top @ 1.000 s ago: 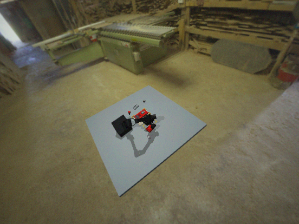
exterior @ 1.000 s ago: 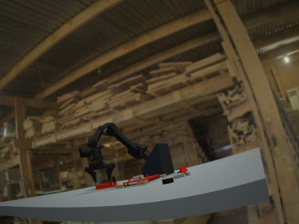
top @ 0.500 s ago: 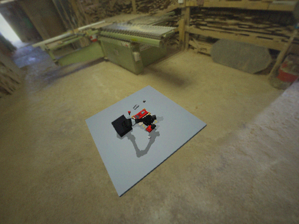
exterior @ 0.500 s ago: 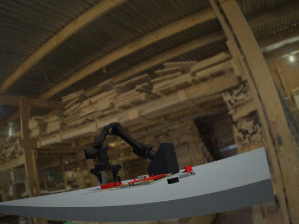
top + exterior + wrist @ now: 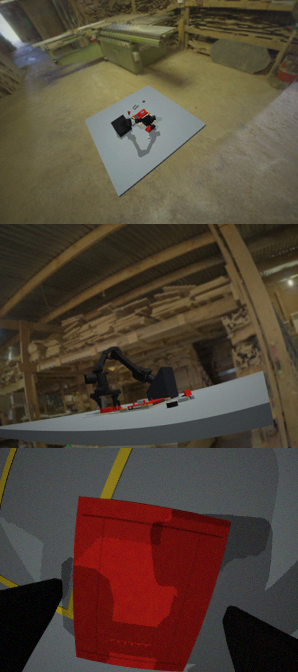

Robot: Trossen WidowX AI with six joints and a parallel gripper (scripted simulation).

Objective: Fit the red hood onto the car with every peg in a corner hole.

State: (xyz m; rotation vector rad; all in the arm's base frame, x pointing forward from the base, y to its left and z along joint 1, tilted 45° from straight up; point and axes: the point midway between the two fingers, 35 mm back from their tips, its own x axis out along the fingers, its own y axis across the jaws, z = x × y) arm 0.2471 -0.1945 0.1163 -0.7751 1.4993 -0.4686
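My gripper tip is now 1 cm above the red hood. Also, from my gripper tip: white piece (10 cm to the right, 9 cm behind, 2 cm below); then black wheel (52 cm to the left, 27 cm ahead, 1 cm below).
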